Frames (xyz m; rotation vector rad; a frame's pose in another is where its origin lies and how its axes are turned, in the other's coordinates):
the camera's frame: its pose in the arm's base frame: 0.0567 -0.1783 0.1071 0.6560 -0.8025 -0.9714
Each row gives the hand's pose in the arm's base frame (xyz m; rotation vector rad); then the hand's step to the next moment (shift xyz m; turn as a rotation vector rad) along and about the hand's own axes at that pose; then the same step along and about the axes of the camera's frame.
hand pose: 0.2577 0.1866 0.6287 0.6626 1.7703 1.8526
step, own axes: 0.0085 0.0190 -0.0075 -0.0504 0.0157 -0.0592
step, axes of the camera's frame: 0.0024 0.0090 0.0200 0.0739 -0.0231 0.0171
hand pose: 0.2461 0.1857 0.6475 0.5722 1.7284 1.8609
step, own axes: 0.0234 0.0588 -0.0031 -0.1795 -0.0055 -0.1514
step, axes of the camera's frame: -0.0011 0.0375 0.0511 0.2183 -0.0860 -0.0116
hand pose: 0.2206 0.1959 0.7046 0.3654 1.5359 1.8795
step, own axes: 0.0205 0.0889 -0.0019 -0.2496 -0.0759 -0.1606
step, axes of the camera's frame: 0.0039 0.0441 0.0798 0.2671 -0.1181 -0.0925
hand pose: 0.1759 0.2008 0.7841 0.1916 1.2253 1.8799
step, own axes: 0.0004 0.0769 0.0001 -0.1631 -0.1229 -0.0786
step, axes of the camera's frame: 0.0132 0.0239 0.0719 0.1542 -0.0755 -0.1356
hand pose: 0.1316 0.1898 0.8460 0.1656 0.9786 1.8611
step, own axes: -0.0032 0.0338 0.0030 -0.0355 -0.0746 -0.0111
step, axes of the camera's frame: 0.0073 0.0081 0.0323 0.0263 -0.0173 -0.0772
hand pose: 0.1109 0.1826 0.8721 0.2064 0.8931 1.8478
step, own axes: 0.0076 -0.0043 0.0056 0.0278 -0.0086 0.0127
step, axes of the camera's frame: -0.0084 0.0048 -0.0038 -0.0294 0.0105 -0.0061
